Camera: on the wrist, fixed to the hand. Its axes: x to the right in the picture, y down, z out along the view.
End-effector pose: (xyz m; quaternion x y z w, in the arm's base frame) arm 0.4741 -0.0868 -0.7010 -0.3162 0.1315 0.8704 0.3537
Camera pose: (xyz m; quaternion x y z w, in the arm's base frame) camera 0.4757 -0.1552 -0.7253 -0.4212 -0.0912 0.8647 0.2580
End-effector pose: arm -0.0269 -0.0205 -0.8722 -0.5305 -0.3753 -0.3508 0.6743
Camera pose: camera 0.0111 -0.0590 -0.9206 -0.6770 -0.2542 -0.4527 0.5216
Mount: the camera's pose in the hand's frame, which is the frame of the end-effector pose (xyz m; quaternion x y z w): -0.0217 0.0477 -0.0503 -0.2605 0.0270 -0.0030 0.9651
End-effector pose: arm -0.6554 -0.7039 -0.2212 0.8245 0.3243 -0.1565 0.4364
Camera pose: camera -0.6407 -0.6907 -0.1513 0.6853 0.3680 -0.0456 0.6268
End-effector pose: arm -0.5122 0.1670 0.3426 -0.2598 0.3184 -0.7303 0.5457
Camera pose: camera -0.5128 0.1874 0.2729 -0.3741 0.5115 -0.6305 0.4482
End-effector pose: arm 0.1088 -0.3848 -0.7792 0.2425 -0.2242 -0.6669 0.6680
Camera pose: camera 0.1772 -0.3622 -0.7883 0.0787 -0.0239 -0.6975 0.7119
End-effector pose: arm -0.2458 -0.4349 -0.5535 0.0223 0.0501 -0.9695 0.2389
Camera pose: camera -0.2034 -0.4615 -0.6062 -0.0147 0.3074 -0.9227 0.2321
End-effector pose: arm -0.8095 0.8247 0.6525 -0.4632 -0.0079 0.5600 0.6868
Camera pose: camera -0.8273 0.7736 0.6040 -0.6411 -0.1364 0.5239 0.5441
